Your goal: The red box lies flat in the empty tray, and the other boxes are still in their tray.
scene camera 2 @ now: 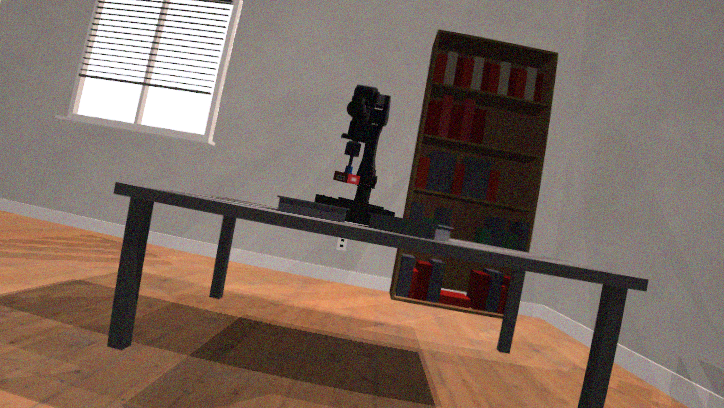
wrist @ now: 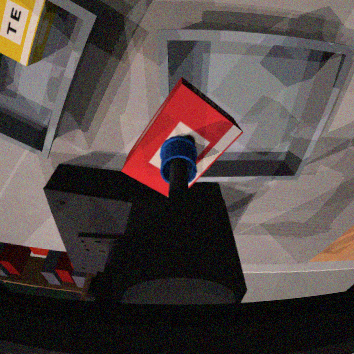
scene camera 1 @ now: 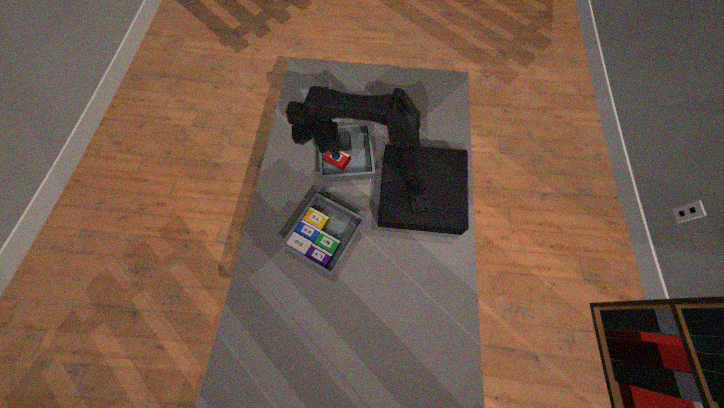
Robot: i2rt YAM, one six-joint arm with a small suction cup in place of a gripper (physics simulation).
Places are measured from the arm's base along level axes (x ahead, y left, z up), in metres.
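Pixels of known places: hand, tool point: [scene camera 2: 347, 176] [wrist: 178, 146] [scene camera 1: 336, 157]; arm's base, link origin: [scene camera 2: 360, 204] [scene camera 1: 417, 187].
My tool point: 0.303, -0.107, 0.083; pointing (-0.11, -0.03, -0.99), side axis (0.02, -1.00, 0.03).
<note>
For each thing: its middle in the pictures, then the offset to it from my tool point, as dx, dy, dz.
- red box, body centre: [wrist: 178, 143] [scene camera 2: 346, 177] [scene camera 1: 336, 158] +0.000, +0.000, -0.006
- empty tray, body centre: [wrist: 243, 114] [scene camera 2: 311, 208] [scene camera 1: 346, 152] -0.033, -0.104, -0.139
- yellow box, body centre: [wrist: 22, 21] [scene camera 1: 316, 219] +0.099, +0.189, -0.142
- blue box, body centre: [scene camera 1: 308, 231] +0.131, +0.237, -0.144
- green box, body centre: [scene camera 1: 327, 242] +0.059, +0.286, -0.145
- white box, body centre: [scene camera 1: 299, 244] +0.162, +0.286, -0.141
- purple box, body centre: [scene camera 1: 319, 256] +0.091, +0.334, -0.143
My suction gripper [scene camera 1: 335, 156] [scene camera 2: 349, 169] [wrist: 178, 155] has its blue cup on the white label of the red box [scene camera 1: 344, 161] [scene camera 2: 354, 179] [wrist: 165, 112]. The box hangs level, well above the table, turned askew over the left part of the empty tray [scene camera 1: 349, 175] [scene camera 2: 309, 206] [wrist: 250, 38]. In the wrist view it overlaps that tray's near left corner. In the other tray [scene camera 1: 347, 246] [wrist: 70, 85] lie the yellow box [scene camera 1: 315, 218] [wrist: 27, 50], blue box [scene camera 1: 307, 230], green box [scene camera 1: 327, 242], white box [scene camera 1: 298, 243] and purple box [scene camera 1: 318, 255].
The black base block [scene camera 1: 435, 190] stands right of the trays in scene camera 1's view. Both trays stand on the grey table [scene camera 1: 354, 314] [scene camera 2: 283, 218]. A bookshelf [scene camera 1: 599, 329] [scene camera 2: 428, 91] stands off the table, by the wall.
</note>
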